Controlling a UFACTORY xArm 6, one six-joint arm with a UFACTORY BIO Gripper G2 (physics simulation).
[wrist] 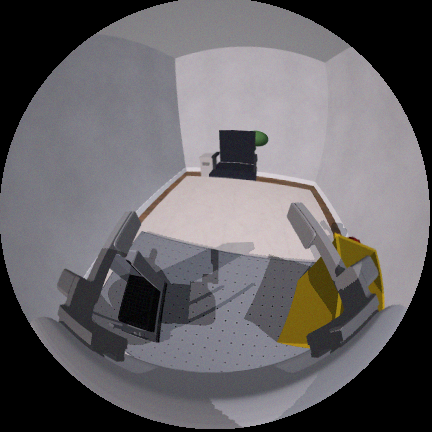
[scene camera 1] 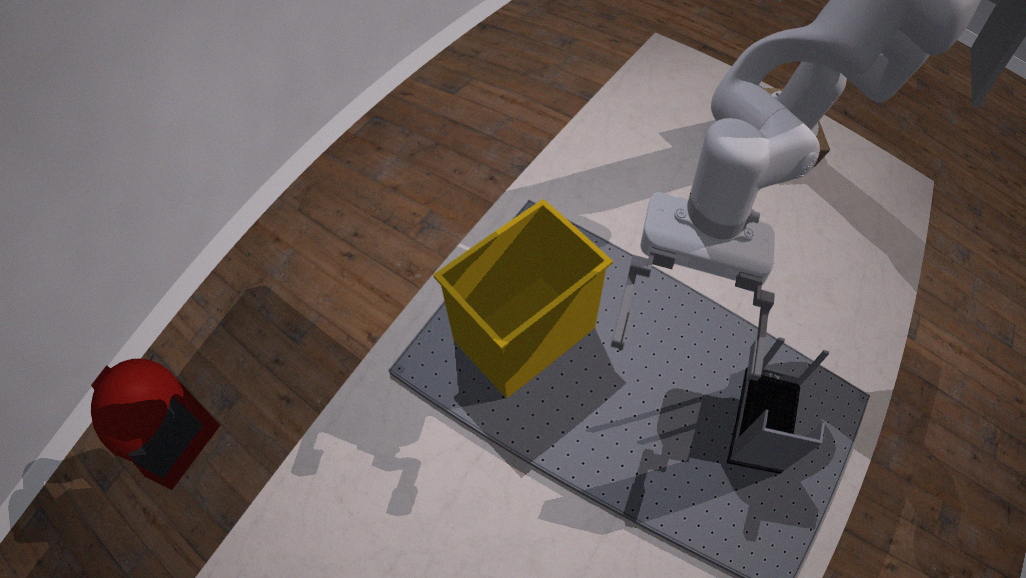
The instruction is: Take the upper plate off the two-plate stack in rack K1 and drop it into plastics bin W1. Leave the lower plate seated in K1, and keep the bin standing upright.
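Places are measured from the arm's base along level axes (x right, y ahead, z up), in millimetres.
Pixels of known places: hand, tool point: (wrist: 212,230) (scene camera 1: 691,345).
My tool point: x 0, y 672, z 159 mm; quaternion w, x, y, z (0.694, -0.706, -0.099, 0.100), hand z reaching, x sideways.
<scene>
For each thing: its middle in the pictures, then the offset to it from my tool point. "spot": a spot on its surface instead. Level surfaces: height alone.
- Rack K1, body centre: (scene camera 1: 780,403) (wrist: 127,300) dz -167, dx -165, dy -83 mm
- black gridded plate surface, surface spot: (scene camera 1: 773,405) (wrist: 135,307) spot: dz -196, dx -161, dy -90 mm
- Yellow bin W1, body centre: (scene camera 1: 524,304) (wrist: 331,304) dz -153, dx +229, dy -20 mm
- perforated grey board, surface height: dz -243 mm
- pale table, surface height: dz -256 mm
Rack K1 (scene camera 1: 781,448) (wrist: 145,264) is a grey holder on the perforated board, at the lower right in the scene view and lower left in the wrist view. A black gridded plate surface (scene camera 1: 773,405) (wrist: 137,302) shows inside it; I cannot tell the upper plate from the lower. Yellow bin W1 (scene camera 1: 552,348) (wrist: 307,312) stands upright, with its open top up. My gripper (scene camera 1: 686,359) (wrist: 213,217) is open and empty, with its fingers spread wide between bin and rack. In the scene view, one fingertip overlaps the rack's near-left edge; contact is unclear.
The perforated grey board (scene camera 1: 717,516) (wrist: 215,345) lies on the pale table (scene camera 1: 344,531) (wrist: 225,210). Two thin upright posts (scene camera 1: 814,364) rise by the rack. A red object (scene camera 1: 143,409) is on the floor at left. A dark chair (wrist: 237,146) stands far off.
</scene>
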